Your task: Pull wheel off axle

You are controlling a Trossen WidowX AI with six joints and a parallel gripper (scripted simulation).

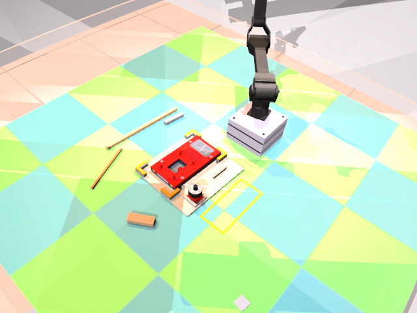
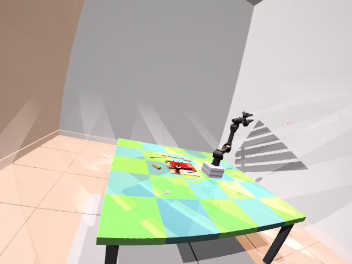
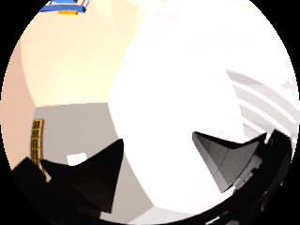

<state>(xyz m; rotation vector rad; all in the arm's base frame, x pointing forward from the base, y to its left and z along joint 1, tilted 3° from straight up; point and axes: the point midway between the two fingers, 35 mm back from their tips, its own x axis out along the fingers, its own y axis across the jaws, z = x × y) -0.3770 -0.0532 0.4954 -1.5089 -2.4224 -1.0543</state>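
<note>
Now: gripper tip 76 cm short of the grey wheel, 55 cm above it and 3 cm to the right of it.
</note>
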